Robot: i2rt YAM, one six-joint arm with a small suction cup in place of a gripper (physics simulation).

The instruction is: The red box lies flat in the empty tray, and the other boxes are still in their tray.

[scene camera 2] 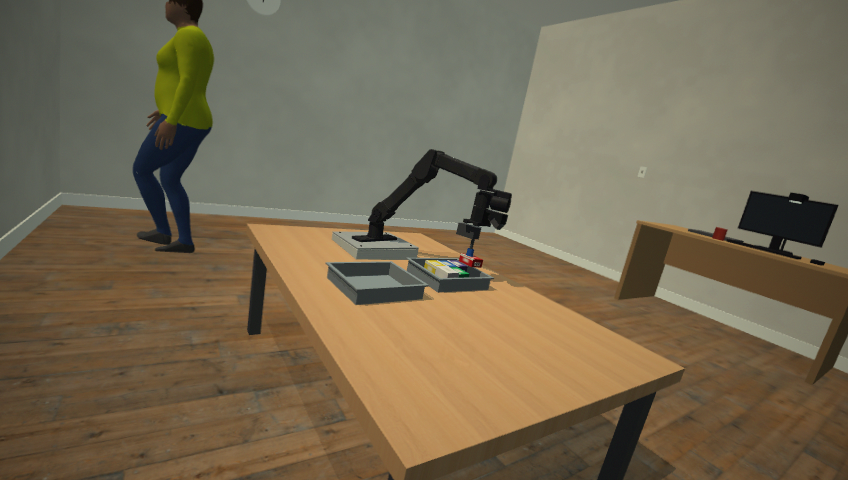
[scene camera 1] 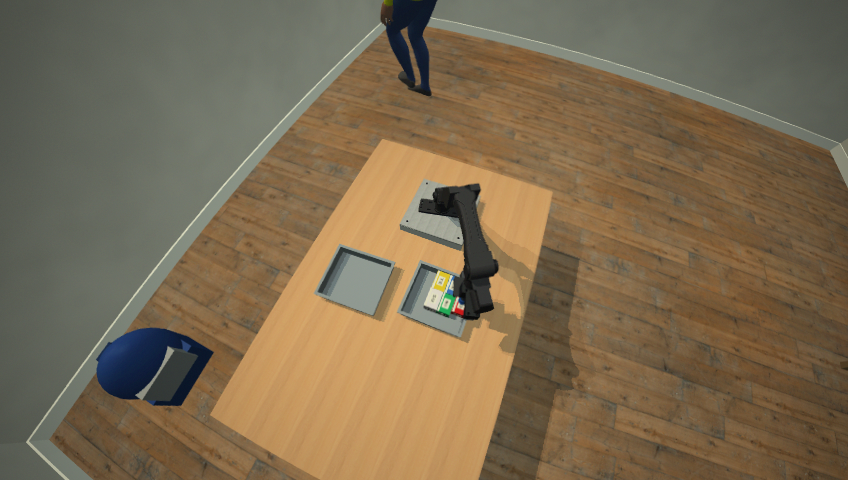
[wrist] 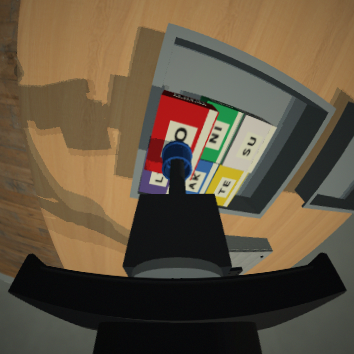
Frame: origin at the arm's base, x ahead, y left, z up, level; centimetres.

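Seen in the pictures: hand, tool point: (scene camera 2: 468,258) (scene camera 1: 461,301) (wrist: 176,149); arm's base, link origin: (scene camera 2: 374,239) (scene camera 1: 442,209).
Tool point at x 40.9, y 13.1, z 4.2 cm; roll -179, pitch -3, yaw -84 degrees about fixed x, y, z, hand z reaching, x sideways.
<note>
Pixels of each thing's middle, then the offset from my tool point to it. Level surfaces: height alone.
- red box, body centre: (wrist: 177,136) (scene camera 1: 460,305) (scene camera 2: 470,260) dy +0.0, dx +1.3, dz -0.5 cm
- green box, body centre: (wrist: 211,129) (scene camera 2: 457,275) (scene camera 1: 445,305) dy -5.1, dx +0.3, dz -6.5 cm
- white box, body centre: (wrist: 242,139) (scene camera 2: 446,275) (scene camera 1: 433,300) dy -10.1, dx -0.6, dz -6.2 cm
- yellow box, body centre: (wrist: 220,179) (scene camera 2: 435,268) (scene camera 1: 440,282) dy -8.5, dx -8.1, dz -6.4 cm
- blue box, body centre: (wrist: 191,173) (scene camera 2: 445,268) (scene camera 1: 453,287) dy -3.4, dx -7.1, dz -6.4 cm
- purple box, body centre: (wrist: 160,166) (scene camera 2: 455,268) dy +1.6, dx -6.2, dz -6.3 cm
- filled tray, body centre: (wrist: 228,144) (scene camera 2: 448,274) (scene camera 1: 438,298) dy -8.1, dx -1.6, dz -6.2 cm
- empty tray, body centre: (scene camera 2: 375,281) (scene camera 1: 356,279) dy -41.0, dx -2.9, dz -6.2 cm
- wooden table, surface height: dz -8.7 cm
The red box (scene camera 1: 458,307) (scene camera 2: 470,261) (wrist: 185,115) hangs level on my suction cup (scene camera 2: 470,252) (wrist: 177,159), a little above the other boxes. In the wrist view it overlaps the edge of the green box (scene camera 1: 446,304) (wrist: 220,125). The white box (scene camera 1: 433,299) (wrist: 250,142), yellow box (scene camera 1: 440,280) (wrist: 227,184), blue box (wrist: 204,167) and purple box (wrist: 147,181) lie in the filled tray (scene camera 1: 429,324) (scene camera 2: 458,285) (wrist: 225,80), with the green one. The empty tray (scene camera 1: 357,285) (scene camera 2: 389,294) stands beside it. The arm hides the cup in scene camera 1.
The arm's grey base plate (scene camera 1: 428,227) (scene camera 2: 386,252) stands behind the trays on the wooden table (scene camera 1: 333,368) (scene camera 2: 505,368). A person (scene camera 1: 416,47) (scene camera 2: 184,89) is on the floor beyond the table. A desk (scene camera 2: 743,261) with a monitor (scene camera 2: 785,217) stands at the right.
</note>
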